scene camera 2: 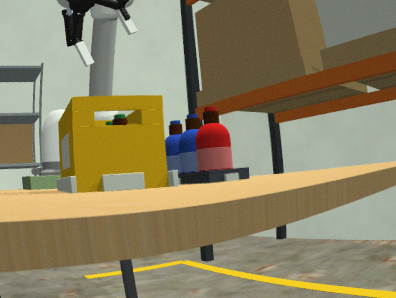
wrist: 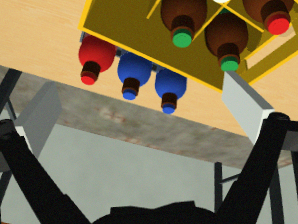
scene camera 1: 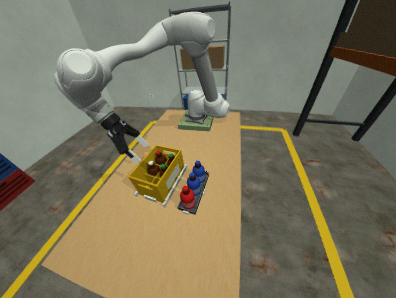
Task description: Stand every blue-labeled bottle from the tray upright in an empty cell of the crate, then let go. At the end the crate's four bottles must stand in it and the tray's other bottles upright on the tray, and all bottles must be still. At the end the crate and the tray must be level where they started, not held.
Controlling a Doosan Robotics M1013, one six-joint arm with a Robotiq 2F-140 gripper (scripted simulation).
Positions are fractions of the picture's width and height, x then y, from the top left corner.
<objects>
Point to a red-labeled bottle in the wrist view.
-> At 0.33,0.25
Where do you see a dark tray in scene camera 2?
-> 0.53,0.59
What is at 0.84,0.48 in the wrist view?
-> The gripper.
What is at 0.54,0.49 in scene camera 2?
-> A red-labeled bottle.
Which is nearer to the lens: the blue-labeled bottle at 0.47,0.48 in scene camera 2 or the yellow crate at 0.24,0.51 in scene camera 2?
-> The yellow crate.
</objects>
